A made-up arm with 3 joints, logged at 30 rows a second.
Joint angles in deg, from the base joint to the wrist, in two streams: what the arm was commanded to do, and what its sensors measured. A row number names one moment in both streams.
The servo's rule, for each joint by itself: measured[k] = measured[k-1] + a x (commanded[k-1-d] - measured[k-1]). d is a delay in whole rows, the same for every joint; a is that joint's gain. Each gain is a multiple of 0.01, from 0.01 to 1. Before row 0 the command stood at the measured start. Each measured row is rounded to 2 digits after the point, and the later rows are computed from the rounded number. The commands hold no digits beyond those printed.
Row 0, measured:
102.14 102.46 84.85
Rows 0 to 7, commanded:
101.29 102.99 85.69
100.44 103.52 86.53
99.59 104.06 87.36
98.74 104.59 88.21
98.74 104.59 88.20
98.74 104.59 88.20
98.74 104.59 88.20
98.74 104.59 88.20
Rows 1 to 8, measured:
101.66 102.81 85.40
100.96 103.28 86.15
100.18 103.79 86.95
99.36 104.32 87.78
99.01 104.50 88.06
98.86 104.56 88.15
98.79 104.58 88.18
98.76 104.59 88.19
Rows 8 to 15, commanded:
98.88 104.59 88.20
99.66 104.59 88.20
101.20 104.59 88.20
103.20 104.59 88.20
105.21 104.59 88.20
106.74 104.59 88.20
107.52 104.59 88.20
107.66 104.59 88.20
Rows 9 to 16, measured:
98.83 104.59 88.20
99.30 104.59 88.20
100.38 104.59 88.20
101.99 104.59 88.20
103.83 104.59 88.20
105.49 104.59 88.20
106.65 104.59 88.20
107.23 104.59 88.20

